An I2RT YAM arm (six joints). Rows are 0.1 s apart.
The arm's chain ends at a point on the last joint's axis. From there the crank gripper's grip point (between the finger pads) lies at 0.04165 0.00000 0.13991 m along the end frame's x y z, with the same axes.
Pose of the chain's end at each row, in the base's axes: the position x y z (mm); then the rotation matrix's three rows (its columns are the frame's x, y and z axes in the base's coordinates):
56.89 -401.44 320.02; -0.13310 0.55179 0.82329; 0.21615 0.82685 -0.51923; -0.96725 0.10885 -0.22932
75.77 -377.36 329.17; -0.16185 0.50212 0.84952; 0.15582 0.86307 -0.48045; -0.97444 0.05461 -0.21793
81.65 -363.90 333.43; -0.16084 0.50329 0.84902; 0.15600 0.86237 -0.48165; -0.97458 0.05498 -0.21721
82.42 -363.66 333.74; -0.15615 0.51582 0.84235; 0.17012 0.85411 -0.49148; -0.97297 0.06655 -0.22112
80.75 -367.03 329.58; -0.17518 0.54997 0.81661; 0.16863 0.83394 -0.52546; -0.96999 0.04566 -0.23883
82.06 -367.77 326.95; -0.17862 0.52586 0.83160; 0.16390 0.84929 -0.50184; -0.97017 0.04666 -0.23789
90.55 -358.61 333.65; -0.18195 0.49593 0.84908; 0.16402 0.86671 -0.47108; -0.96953 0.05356 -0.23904
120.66 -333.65 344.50; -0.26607 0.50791 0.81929; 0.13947 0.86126 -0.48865; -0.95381 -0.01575 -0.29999
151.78 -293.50 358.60; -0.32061 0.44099 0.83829; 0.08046 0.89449 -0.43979; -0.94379 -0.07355 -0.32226
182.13 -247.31 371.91; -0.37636 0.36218 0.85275; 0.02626 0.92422 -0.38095; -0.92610 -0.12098 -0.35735
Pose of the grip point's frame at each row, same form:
166.53 -465.08 247.65; -0.13310 0.55179 0.82329; 0.21615 0.82685 -0.51923; -0.96725 0.10885 -0.22932
187.89 -438.09 258.09; -0.16185 0.50212 0.84952; 0.15582 0.86307 -0.48045; -0.97444 0.05461 -0.21793
193.74 -424.79 262.45; -0.16084 0.50329 0.84902; 0.15600 0.86237 -0.48165; -0.97458 0.05498 -0.21721
193.77 -425.34 262.28; -0.15615 0.51582 0.84235; 0.17012 0.85411 -0.49148; -0.97297 0.06655 -0.22112
187.71 -433.52 255.77; -0.17518 0.54997 0.81661; 0.16863 0.83394 -0.52546; -0.96999 0.04566 -0.23883
190.97 -431.16 253.26; -0.17862 0.52586 0.83160; 0.16390 0.84929 -0.50184; -0.97017 0.04666 -0.23789
201.77 -417.69 259.82; -0.18195 0.49593 0.84908; 0.16402 0.86671 -0.47108; -0.96953 0.05356 -0.23904
224.21 -396.21 262.80; -0.26607 0.50791 0.81929; 0.13947 0.86126 -0.48865; -0.95381 -0.01575 -0.29999
255.71 -351.68 274.20; -0.32061 0.44099 0.83829; 0.08046 0.89449 -0.43979; -0.94379 -0.07355 -0.32226
285.76 -299.51 283.34; -0.37636 0.36218 0.85275; 0.02626 0.92422 -0.38095; -0.92610 -0.12098 -0.35735

